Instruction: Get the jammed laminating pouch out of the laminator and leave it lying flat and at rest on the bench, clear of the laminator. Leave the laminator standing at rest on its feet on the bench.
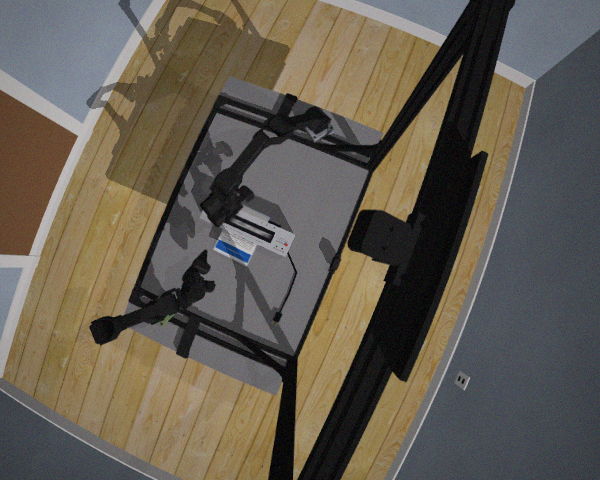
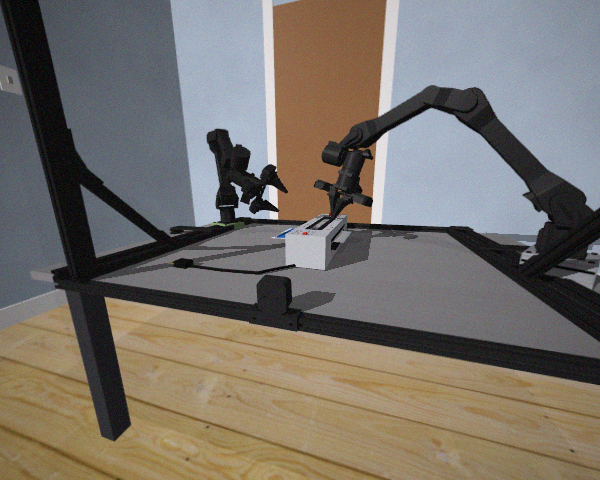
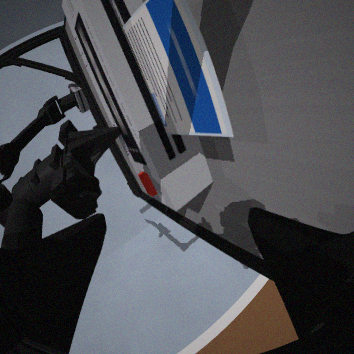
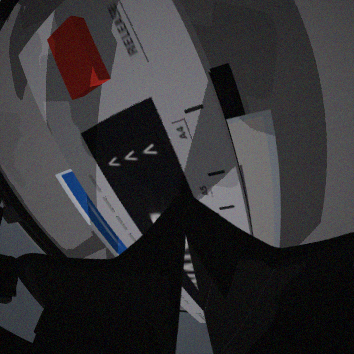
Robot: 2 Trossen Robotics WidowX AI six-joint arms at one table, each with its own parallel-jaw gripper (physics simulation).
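Pixels of known places: left gripper, fingertip midpoint: (image 1: 202,254) (image 2: 283,202) (image 3: 177,219); right gripper, fingertip midpoint: (image 1: 233,215) (image 2: 332,218) (image 3: 118,129) (image 4: 183,203); left arm's base, origin of the base link: (image 2: 228,222); right arm's base, origin of the base link: (image 1: 317,125) (image 2: 560,253) (image 3: 74,98).
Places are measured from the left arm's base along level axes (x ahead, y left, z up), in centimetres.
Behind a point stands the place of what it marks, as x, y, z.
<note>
The white laminator (image 1: 286,236) @(59.0, -16.6, 5.4) (image 2: 305,252) @(57.5, -20.0, 1.5) (image 3: 120,75) @(46.4, -4.1, 4.7) (image 4: 165,65) @(49.7, 10.6, 5.5) stands upright on the bench. The pouch (image 1: 233,251) @(39.9, -5.2, 1.3) (image 2: 284,233) @(39.1, -6.7, 1.2) (image 3: 180,50) @(40.0, -5.9, 1.3) (image 4: 95,212) @(39.4, -3.1, 1.3), printed with a blue band, sticks out of its slot on one long side; its inner part is hidden. A red release lever (image 3: 147,183) @(45.0, 11.0, 6.1) (image 4: 77,57) @(46.1, 11.5, 6.4) is at one end of the top. My right gripper (image 1: 227,217) @(50.3, 3.9, 5.6) (image 2: 332,216) @(50.3, 3.9, 5.6) (image 3: 118,129) @(50.3, 3.9, 5.6) (image 4: 183,203) @(50.3, 3.9, 5.6) is shut and empty, tips down at the dark strip on the laminator's top. My left gripper (image 1: 209,270) (image 2: 282,201) @(31.7, 1.1, 10.1) (image 3: 177,219) @(31.7, 1.1, 10.1) is open and empty, raised above the bench, apart from the pouch.
A black cord (image 1: 295,272) @(51.5, -29.1, -1.8) (image 2: 225,270) @(44.5, -32.6, -2.1) runs from the laminator to a plug (image 1: 277,316) @(33.4, -36.1, -1.1) (image 2: 182,262) @(34.2, -37.1, -1.1) on the bench. A pale flat piece (image 4: 255,175) @(54.8, 3.6, 1.5) sticks out on the laminator's other long side; I cannot tell whether it is pouch or tray. Black rails edge the bench.
</note>
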